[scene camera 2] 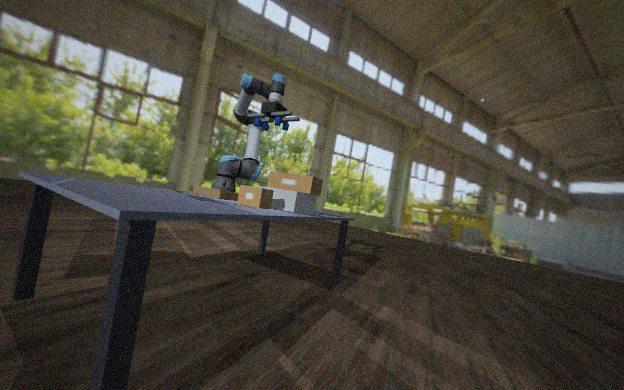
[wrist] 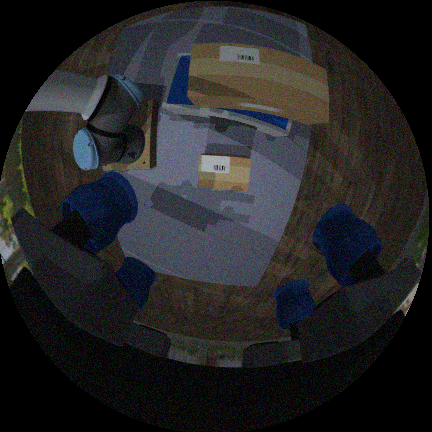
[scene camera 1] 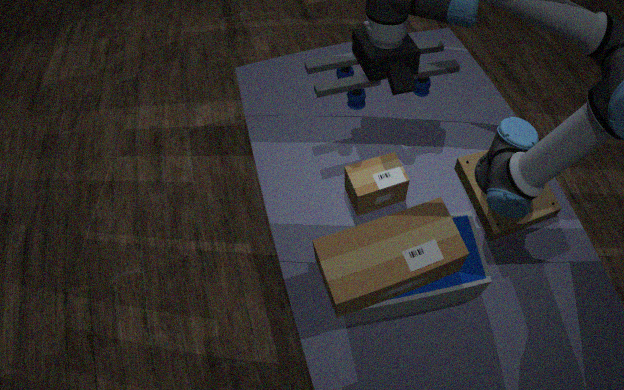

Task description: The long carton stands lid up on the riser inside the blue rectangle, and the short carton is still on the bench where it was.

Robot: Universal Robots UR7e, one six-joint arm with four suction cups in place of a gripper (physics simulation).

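Frame: origin at the arm's base, x ahead, y left, z up, level; millimetres.
Seen in the pictures: end effector, tool point: [scene camera 2: 271,127] [wrist: 221,260] [scene camera 1: 383,85]; arm's base, origin of the base link: [scene camera 2: 223,190] [wrist: 128,143].
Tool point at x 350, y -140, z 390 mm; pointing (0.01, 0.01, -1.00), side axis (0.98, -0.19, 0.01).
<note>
Pixels of each thing's top centre, then the offset from my tool point to it. Level surfaces: height alone.
- long carton, middle of its top: [scene camera 1: 393,247] [wrist: 265,70] [scene camera 2: 296,175] 220 mm down, 103 mm ahead, 234 mm left
- grey-white riser, middle of its top: [scene camera 1: 414,258] [wrist: 232,82] [scene camera 2: 285,190] 322 mm down, 40 mm ahead, 248 mm left
- blue rectangle, middle of its top: [scene camera 1: 414,258] [wrist: 232,82] 322 mm down, 40 mm ahead, 248 mm left
- short carton, middle of its top: [scene camera 1: 377,173] [wrist: 223,172] [scene camera 2: 257,187] 340 mm down, 10 mm back, 15 mm right
- bench, its level: 442 mm down
The long carton [scene camera 1: 370,255] [scene camera 2: 295,183] [wrist: 260,82] lies flat on the grey-white riser [scene camera 1: 420,303] [scene camera 2: 300,202], with its taped, labelled face up. It sits askew to the blue rectangle [scene camera 1: 472,255] [wrist: 177,85] on the riser's top. Blue shows at one end and along one long side, and the carton's other end reaches past the riser. The short carton [scene camera 1: 377,182] [scene camera 2: 255,197] [wrist: 225,172] stands on the bench beside the riser, label up. My suction gripper [scene camera 1: 385,86] [scene camera 2: 271,124] [wrist: 220,260] is high above the bench, apart from both cartons, with nothing on its cups.
The bench [scene camera 1: 300,200] [scene camera 2: 165,202] [wrist: 175,140] carries everything. The arm's base stands on a wooden plate [scene camera 1: 540,212] [wrist: 150,135] beside the cartons, near a bench edge. The arm's lower joints rise there. The wooden floor lies around the bench.
</note>
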